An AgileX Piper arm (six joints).
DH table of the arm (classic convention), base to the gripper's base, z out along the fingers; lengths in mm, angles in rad. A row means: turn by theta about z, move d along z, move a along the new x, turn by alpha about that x. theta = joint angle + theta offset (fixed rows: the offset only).
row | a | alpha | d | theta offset
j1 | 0 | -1.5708 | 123 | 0
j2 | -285 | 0 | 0 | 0.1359
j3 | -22 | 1.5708 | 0 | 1.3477
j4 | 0 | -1.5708 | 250.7 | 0
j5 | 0 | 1.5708 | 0 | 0
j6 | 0 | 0 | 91 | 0
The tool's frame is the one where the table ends.
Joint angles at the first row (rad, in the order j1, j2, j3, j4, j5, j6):
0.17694, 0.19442, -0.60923, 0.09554, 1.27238, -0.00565
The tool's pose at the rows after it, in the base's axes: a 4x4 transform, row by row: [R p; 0 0 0 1], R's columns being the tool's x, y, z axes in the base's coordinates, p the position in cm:
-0.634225 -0.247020 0.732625 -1.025; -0.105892 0.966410 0.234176 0.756; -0.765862 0.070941 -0.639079 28.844; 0 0 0 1
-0.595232 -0.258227 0.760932 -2.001; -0.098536 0.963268 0.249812 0.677; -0.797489 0.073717 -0.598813 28.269; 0 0 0 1
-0.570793 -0.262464 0.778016 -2.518; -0.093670 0.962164 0.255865 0.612; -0.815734 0.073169 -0.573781 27.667; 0 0 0 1
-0.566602 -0.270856 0.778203 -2.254; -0.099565 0.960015 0.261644 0.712; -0.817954 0.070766 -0.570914 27.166; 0 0 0 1
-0.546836 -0.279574 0.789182 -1.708; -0.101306 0.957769 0.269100 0.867; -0.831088 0.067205 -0.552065 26.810; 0 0 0 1
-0.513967 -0.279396 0.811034 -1.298; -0.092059 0.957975 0.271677 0.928; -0.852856 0.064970 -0.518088 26.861; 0 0 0 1
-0.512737 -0.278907 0.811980 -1.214; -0.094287 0.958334 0.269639 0.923; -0.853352 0.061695 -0.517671 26.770; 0 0 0 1
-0.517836 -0.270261 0.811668 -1.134; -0.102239 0.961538 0.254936 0.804; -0.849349 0.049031 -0.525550 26.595; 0 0 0 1
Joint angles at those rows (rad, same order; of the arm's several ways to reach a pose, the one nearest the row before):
0.17689, 0.10794, -0.59568, 0.10645, 1.27416, -0.02382
0.17697, 0.03763, -0.57779, 0.11727, 1.27603, -0.02636
0.17695, -0.01079, -0.55786, 0.12048, 1.27369, -0.02710
0.17690, -0.01802, -0.53336, 0.12729, 1.25373, -0.03817
0.17610, -0.01806, -0.50568, 0.13612, 1.20428, -0.05302
0.17610, -0.01804, -0.49235, 0.13778, 1.15058, -0.05710
0.17608, -0.01805, -0.48750, 0.13574, 1.14502, -0.05938
0.17608, -0.01801, -0.48222, 0.11966, 1.14718, -0.05939

